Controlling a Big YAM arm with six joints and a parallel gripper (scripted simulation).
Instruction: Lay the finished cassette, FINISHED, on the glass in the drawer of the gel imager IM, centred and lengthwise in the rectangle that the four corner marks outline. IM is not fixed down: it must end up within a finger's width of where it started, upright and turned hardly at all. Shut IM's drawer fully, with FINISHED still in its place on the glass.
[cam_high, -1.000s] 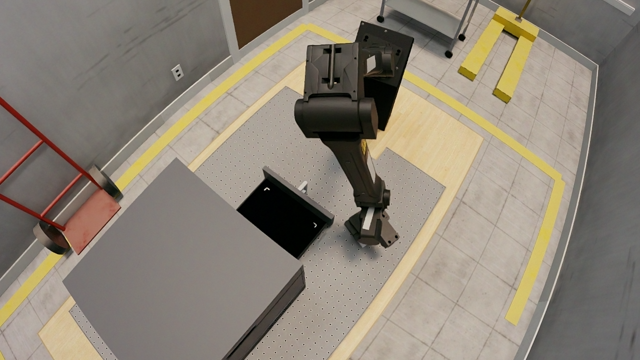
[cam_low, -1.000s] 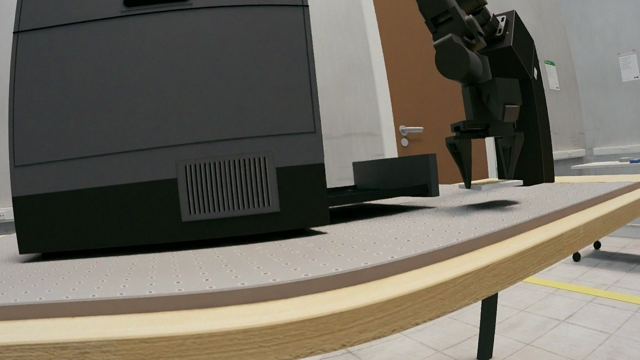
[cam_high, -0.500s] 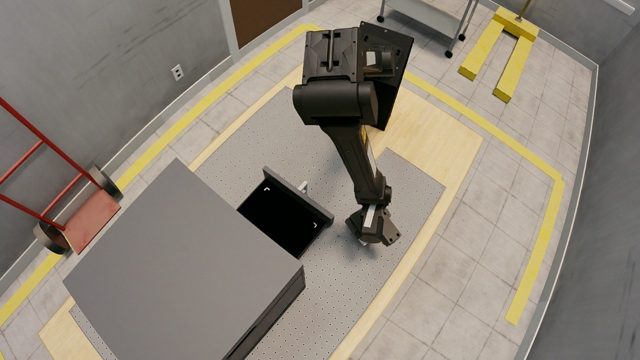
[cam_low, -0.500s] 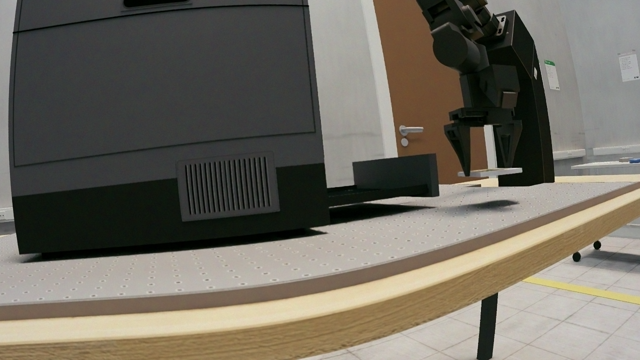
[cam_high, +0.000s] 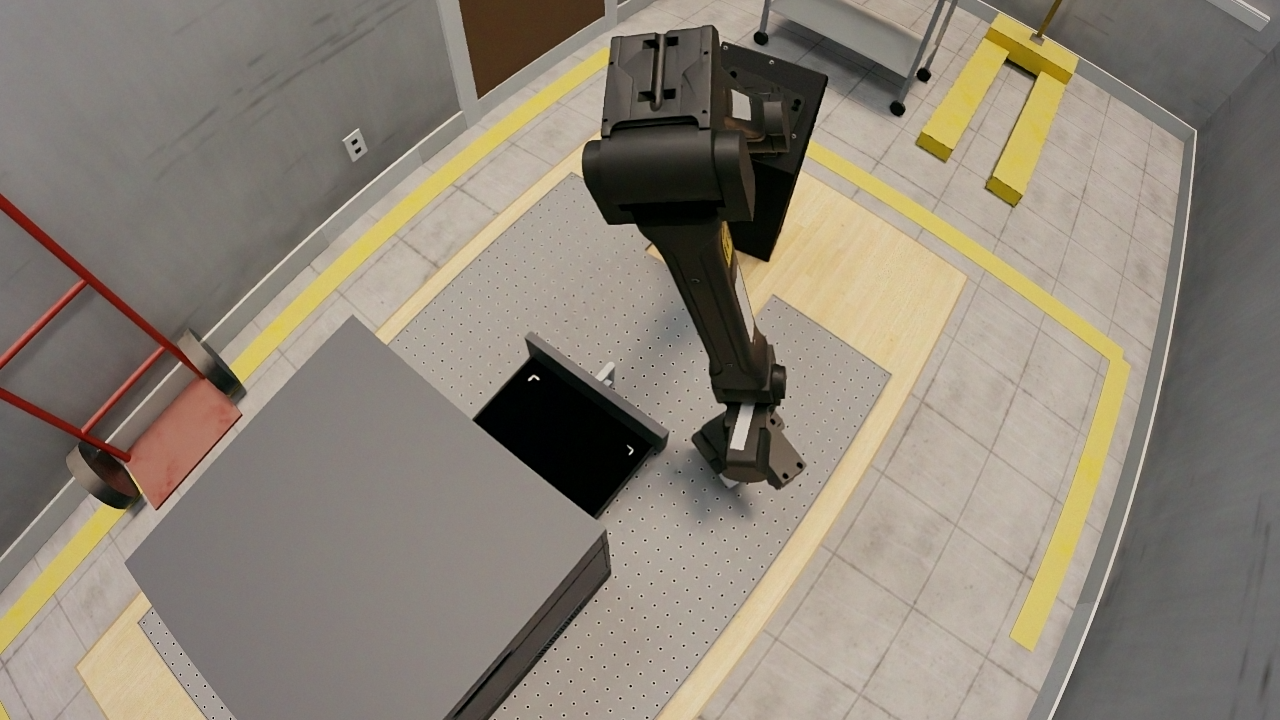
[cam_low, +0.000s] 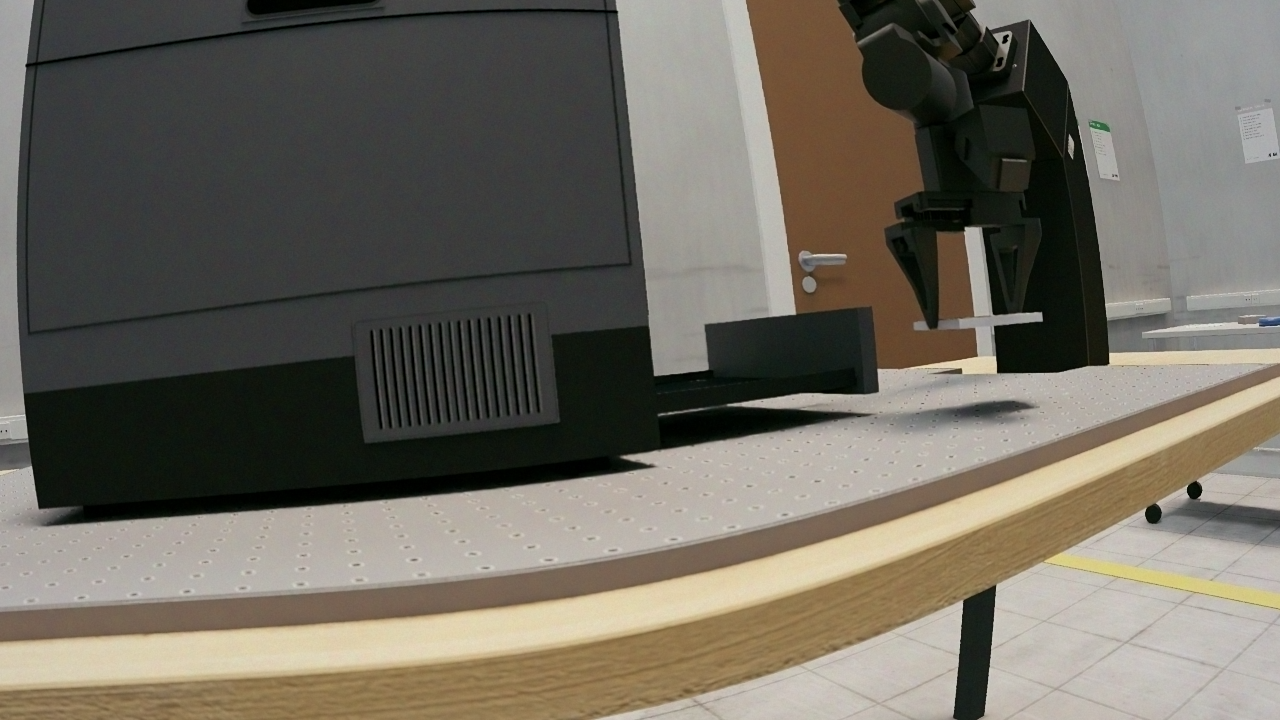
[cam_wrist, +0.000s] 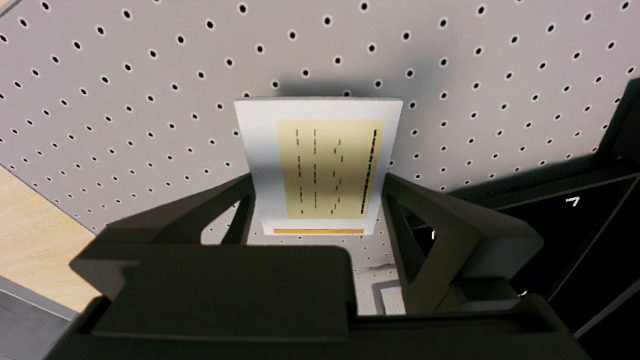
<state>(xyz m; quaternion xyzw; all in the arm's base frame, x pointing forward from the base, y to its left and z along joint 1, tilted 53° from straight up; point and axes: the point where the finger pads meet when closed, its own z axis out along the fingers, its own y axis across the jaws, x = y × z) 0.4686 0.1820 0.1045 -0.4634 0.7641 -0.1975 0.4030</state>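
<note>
The drawer lies 140 mm ahead of my hand, 240 mm to the right of it and 20 mm below it. The rest, counted from my hand: finished cassette (10 mm to the right).
</note>
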